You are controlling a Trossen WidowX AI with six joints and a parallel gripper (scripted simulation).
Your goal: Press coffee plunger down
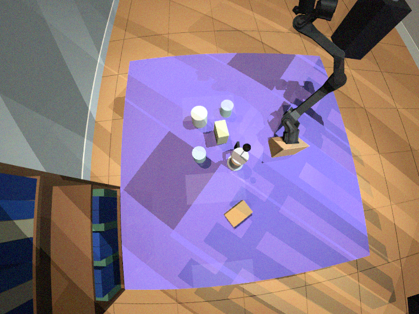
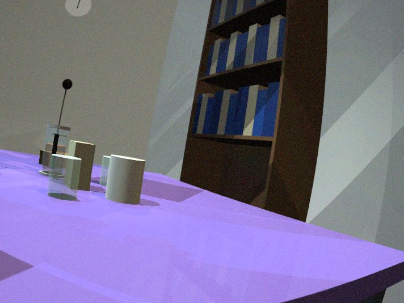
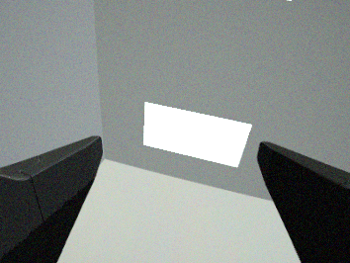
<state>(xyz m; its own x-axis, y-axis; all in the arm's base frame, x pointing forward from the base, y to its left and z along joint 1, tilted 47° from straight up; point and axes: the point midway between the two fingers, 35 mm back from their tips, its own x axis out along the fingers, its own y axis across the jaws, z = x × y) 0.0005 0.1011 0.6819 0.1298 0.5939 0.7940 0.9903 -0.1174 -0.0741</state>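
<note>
Right now my gripper tip is 540 mm above the coffee press, 490 mm to the right of it and 200 mm short of it. Also, from my gripper tip: tan block (750 mm to the left, 650 mm below, 200 mm ahead).
</note>
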